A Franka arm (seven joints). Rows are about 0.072 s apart.
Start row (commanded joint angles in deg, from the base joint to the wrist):
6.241 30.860 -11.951 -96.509 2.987 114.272 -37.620
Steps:
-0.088 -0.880 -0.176 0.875 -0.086 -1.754 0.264
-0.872 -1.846 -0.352 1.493 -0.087 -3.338 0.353
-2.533 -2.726 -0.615 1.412 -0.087 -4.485 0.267
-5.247 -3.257 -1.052 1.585 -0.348 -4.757 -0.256
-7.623 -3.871 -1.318 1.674 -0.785 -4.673 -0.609
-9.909 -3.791 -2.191 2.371 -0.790 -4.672 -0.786
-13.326 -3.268 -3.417 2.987 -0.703 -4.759 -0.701
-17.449 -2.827 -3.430 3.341 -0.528 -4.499 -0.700
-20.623 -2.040 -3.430 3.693 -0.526 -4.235 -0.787
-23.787 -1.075 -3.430 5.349 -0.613 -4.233 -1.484
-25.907 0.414 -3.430 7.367 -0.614 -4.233 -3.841
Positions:
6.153 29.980 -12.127 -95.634 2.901 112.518 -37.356
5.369 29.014 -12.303 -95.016 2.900 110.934 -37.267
3.708 28.134 -12.566 -95.097 2.900 109.787 -37.353
0.994 27.603 -13.003 -94.924 2.639 109.515 -37.876
-1.382 26.989 -13.269 -94.835 2.202 109.599 -38.229
-3.668 27.069 -14.142 -94.138 2.197 109.600 -38.406
-7.085 27.592 -15.368 -93.522 2.284 109.513 -38.321
-11.208 28.033 -15.381 -93.168 2.459 109.773 -38.320
-14.382 28.820 -15.381 -92.816 2.461 110.037 -38.407
-17.546 29.785 -15.381 -91.160 2.374 110.039 -39.104
-19.666 31.274 -15.381 -89.142 2.373 110.039 -41.461

